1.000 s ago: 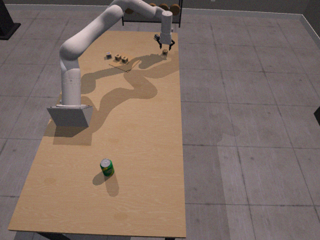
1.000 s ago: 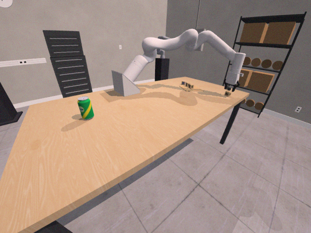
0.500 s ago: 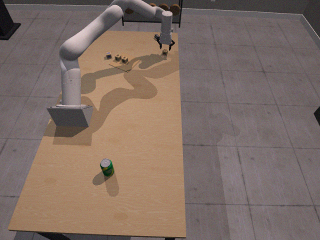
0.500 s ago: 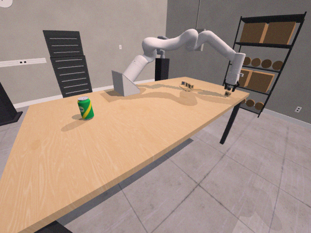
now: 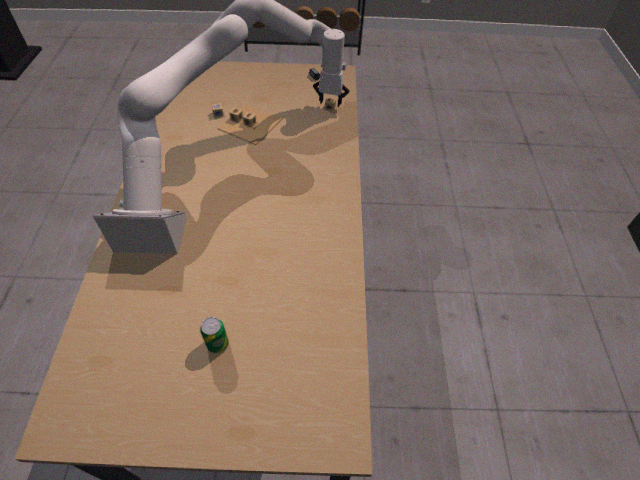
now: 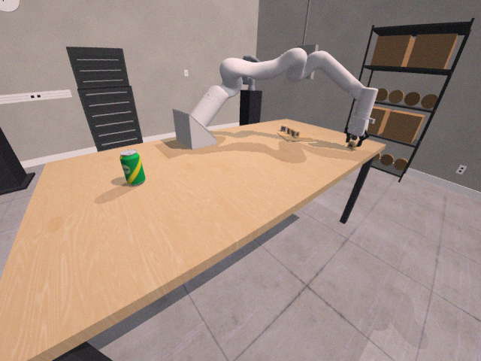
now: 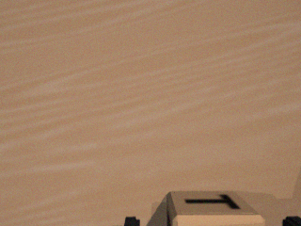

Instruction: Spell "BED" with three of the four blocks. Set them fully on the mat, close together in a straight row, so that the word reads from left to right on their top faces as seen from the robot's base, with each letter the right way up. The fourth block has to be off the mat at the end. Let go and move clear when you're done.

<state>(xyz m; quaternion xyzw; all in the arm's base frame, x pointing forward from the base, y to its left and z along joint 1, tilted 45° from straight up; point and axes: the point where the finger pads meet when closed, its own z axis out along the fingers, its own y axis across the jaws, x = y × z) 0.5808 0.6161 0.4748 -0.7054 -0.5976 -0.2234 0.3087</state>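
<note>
Right now the wooden letter block is 20 mm below my hand. Round my hand: green can: 1170 mm to the right, 270 mm behind, 20 mm above; then tan mat: 340 mm behind, 150 mm to the right, 40 mm below; then small dark object: 250 mm to the left, 90 mm behind, 20 mm below.
</note>
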